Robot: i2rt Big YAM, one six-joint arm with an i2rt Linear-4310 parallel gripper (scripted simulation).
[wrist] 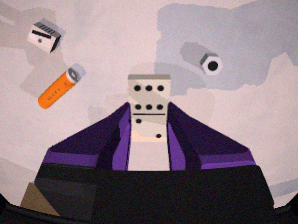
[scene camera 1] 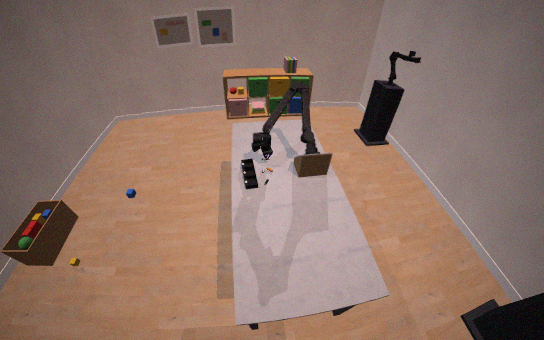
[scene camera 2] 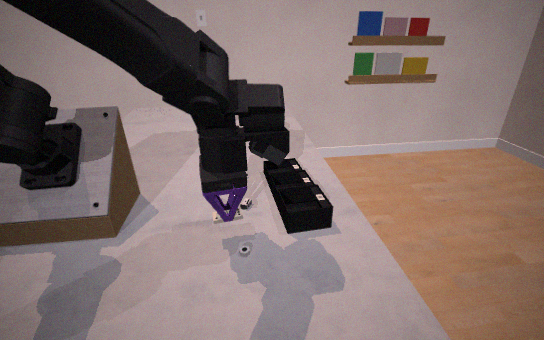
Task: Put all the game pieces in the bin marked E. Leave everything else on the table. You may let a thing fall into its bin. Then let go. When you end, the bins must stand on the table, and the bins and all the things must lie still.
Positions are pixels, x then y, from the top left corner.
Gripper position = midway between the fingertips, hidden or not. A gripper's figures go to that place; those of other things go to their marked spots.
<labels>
The gripper (wrist: 149, 109): 13 cm from the lens. An orange battery (wrist: 68, 79): 16 cm from the lens. A cream domino (wrist: 149, 94): 12 cm from the lens. The marked spots on the orange battery and the cream domino are 7 cm apart.
</labels>
